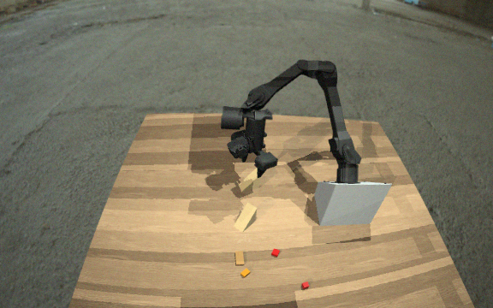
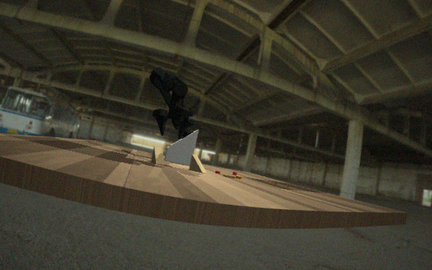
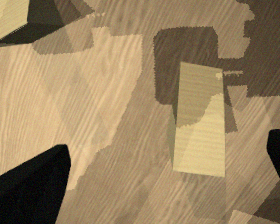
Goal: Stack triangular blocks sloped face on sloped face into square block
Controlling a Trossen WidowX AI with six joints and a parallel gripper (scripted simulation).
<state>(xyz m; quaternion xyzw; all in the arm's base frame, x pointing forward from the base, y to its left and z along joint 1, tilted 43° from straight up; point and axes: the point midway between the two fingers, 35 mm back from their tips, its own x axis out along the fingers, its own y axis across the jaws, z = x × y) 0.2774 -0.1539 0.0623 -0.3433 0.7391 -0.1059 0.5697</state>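
Now: gripper tip 10 cm above the tan triangular block, 4 cm to the left of it and 2 cm past it. Also, from my gripper tip: small tan block: 27 cm to the left, 11 cm below, 7 cm ahead; then orange cube: 33 cm to the left, 11 cm below, 6 cm ahead.
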